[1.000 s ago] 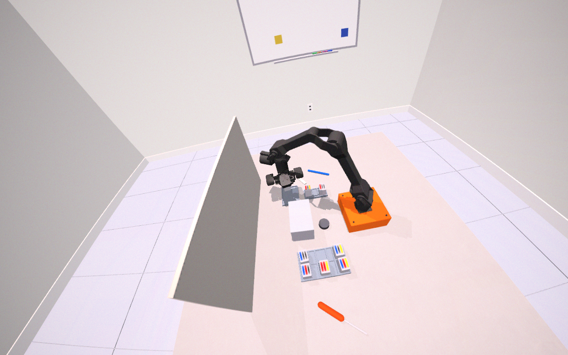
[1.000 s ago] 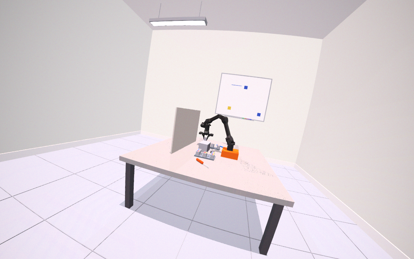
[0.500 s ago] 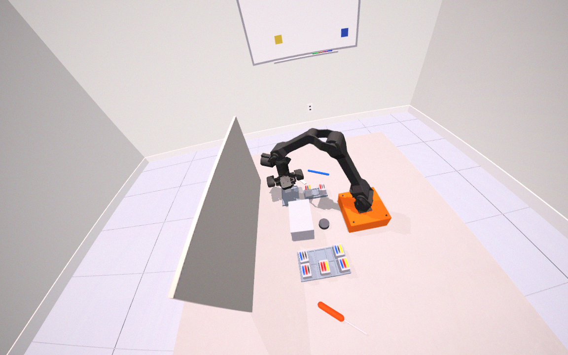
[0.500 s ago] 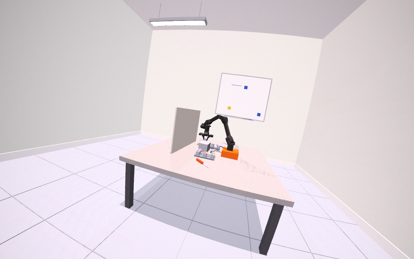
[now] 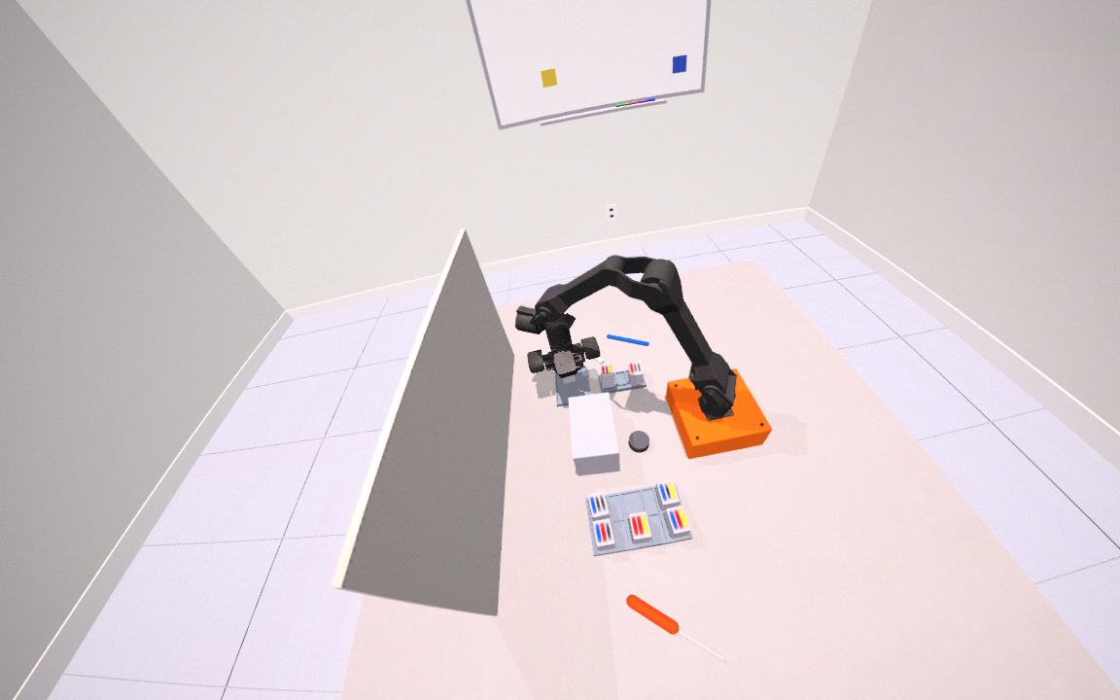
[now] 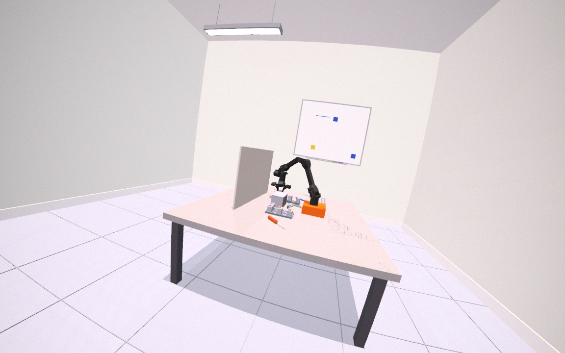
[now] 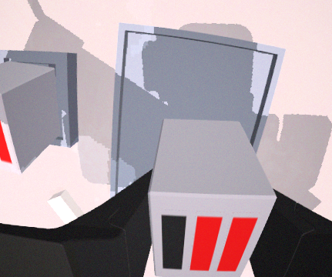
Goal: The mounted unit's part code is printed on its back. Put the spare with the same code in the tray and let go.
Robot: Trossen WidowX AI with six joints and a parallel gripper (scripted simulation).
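The grey tray lies 10 mm behind my gripper tip and 50 mm below it. The rest, counted from my gripper tip: grey spare block (30 mm above); small holder (150 mm behind, 20 mm to the left, 40 mm below); white mounted unit (40 mm behind, 210 mm to the left).
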